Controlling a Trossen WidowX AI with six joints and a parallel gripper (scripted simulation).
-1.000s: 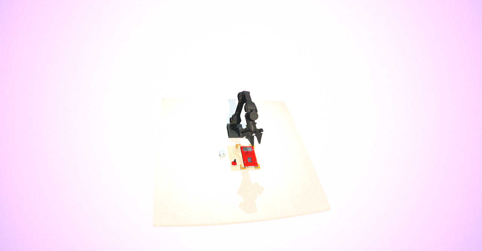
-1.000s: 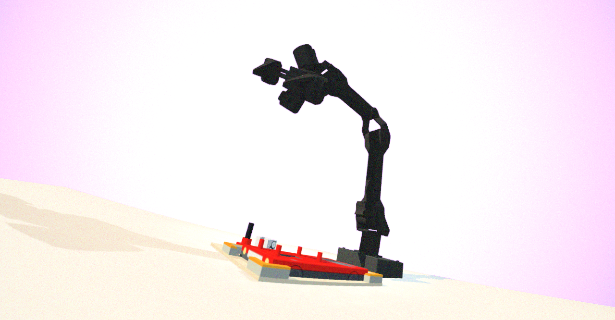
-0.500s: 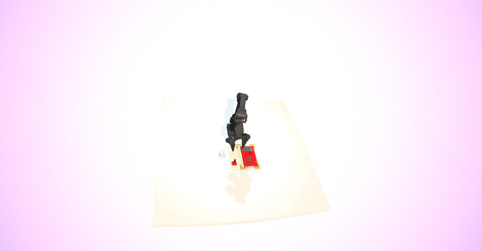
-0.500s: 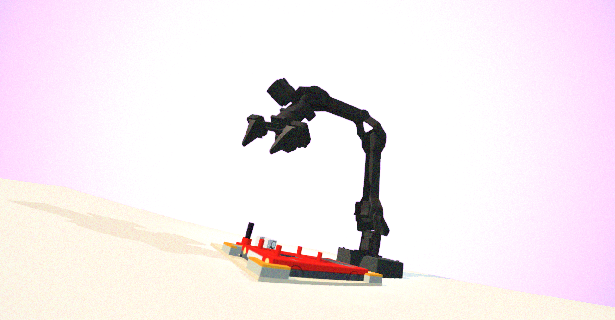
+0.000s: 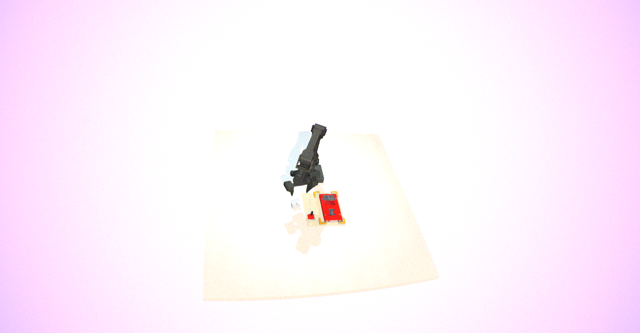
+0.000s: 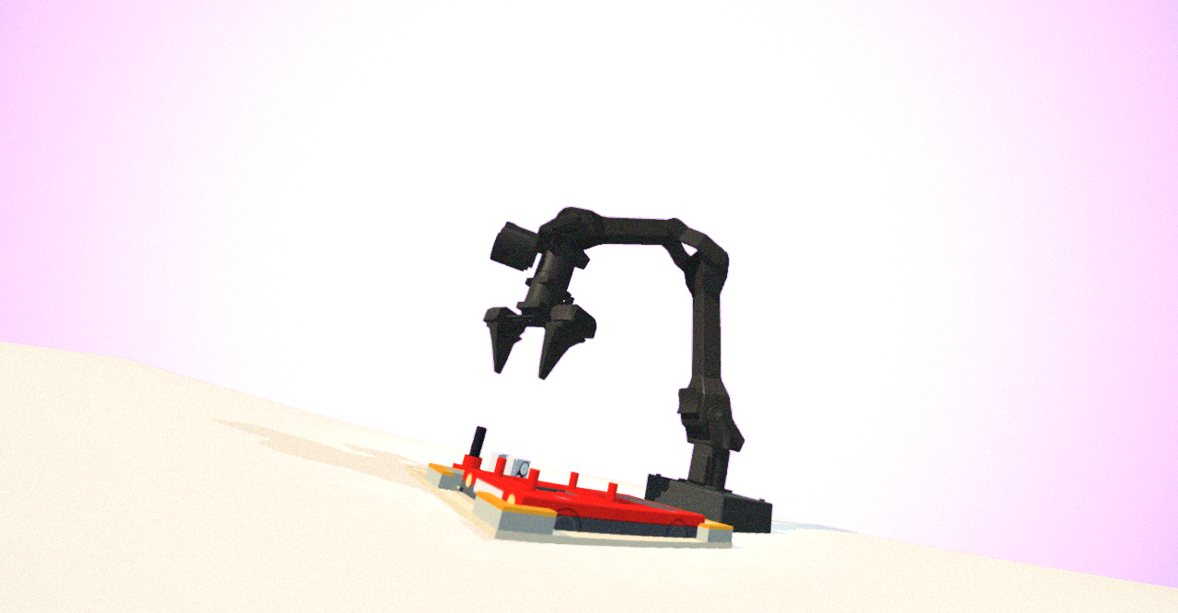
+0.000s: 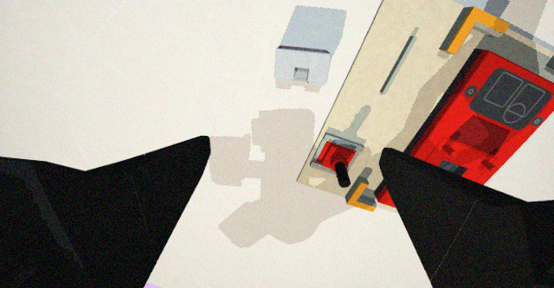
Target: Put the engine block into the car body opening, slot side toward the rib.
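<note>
Now: gripper tip 12 cm above the engine block and 2 cm past it. From my gripper tip the other things lie so: black peg (11 cm below, 8 cm ahead, 6 cm to the left); then beige base plate (17 cm to the left, 13 cm below, 4 cm ahead).
</note>
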